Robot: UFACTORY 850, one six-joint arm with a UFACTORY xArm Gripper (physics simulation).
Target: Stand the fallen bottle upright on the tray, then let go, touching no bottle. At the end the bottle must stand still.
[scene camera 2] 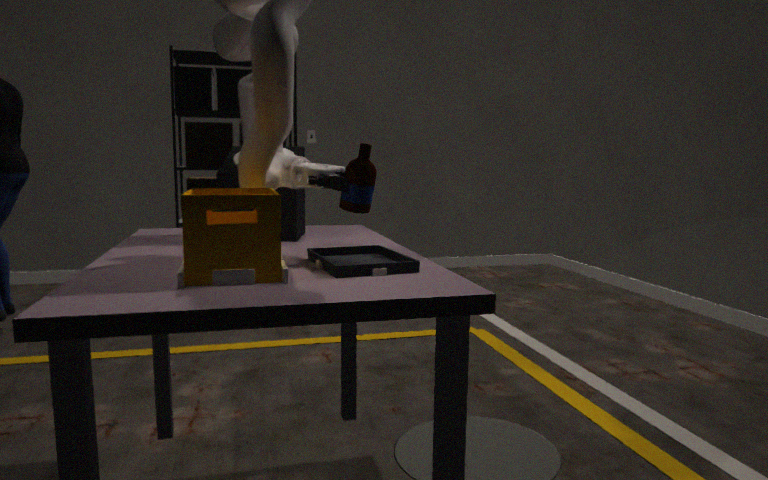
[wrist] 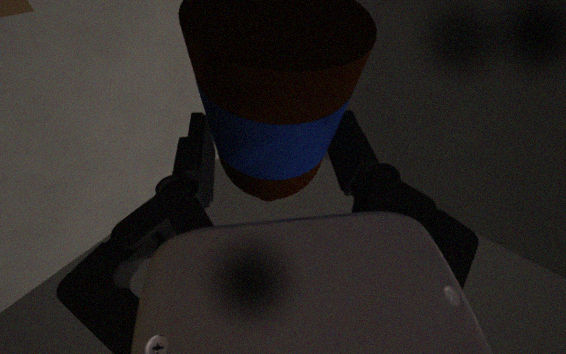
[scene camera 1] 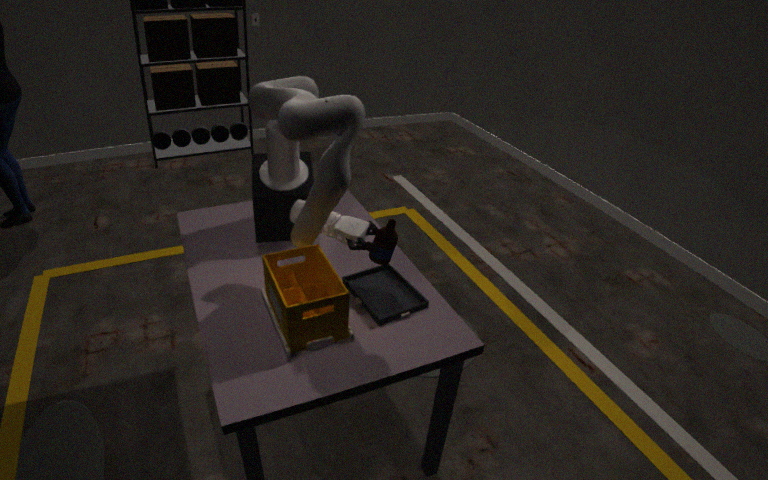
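The gripper appears in the pictures, and so does a brown bottle.
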